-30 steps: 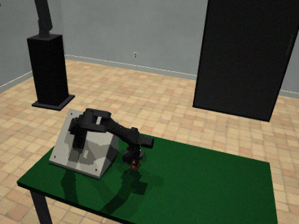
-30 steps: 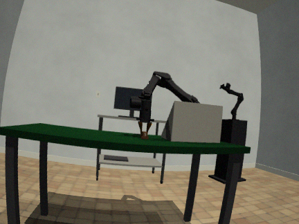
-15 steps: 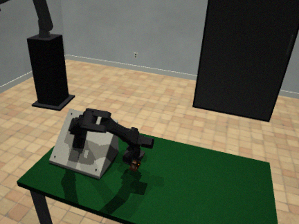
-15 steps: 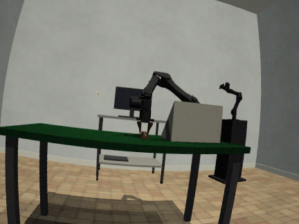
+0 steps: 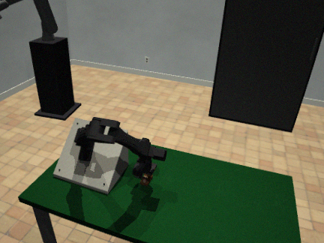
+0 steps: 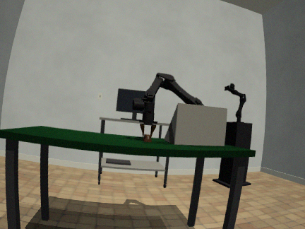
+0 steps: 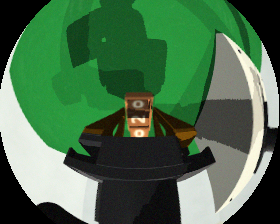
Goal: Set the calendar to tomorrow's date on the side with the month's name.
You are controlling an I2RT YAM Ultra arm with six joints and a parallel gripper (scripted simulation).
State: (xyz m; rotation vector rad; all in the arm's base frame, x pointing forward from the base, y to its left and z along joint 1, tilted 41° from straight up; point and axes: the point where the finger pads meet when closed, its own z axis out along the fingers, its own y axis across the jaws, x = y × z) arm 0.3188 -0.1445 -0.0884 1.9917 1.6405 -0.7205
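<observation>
The wooden calendar tray lies 20 mm to the left of my hand and 20 mm below it.
</observation>
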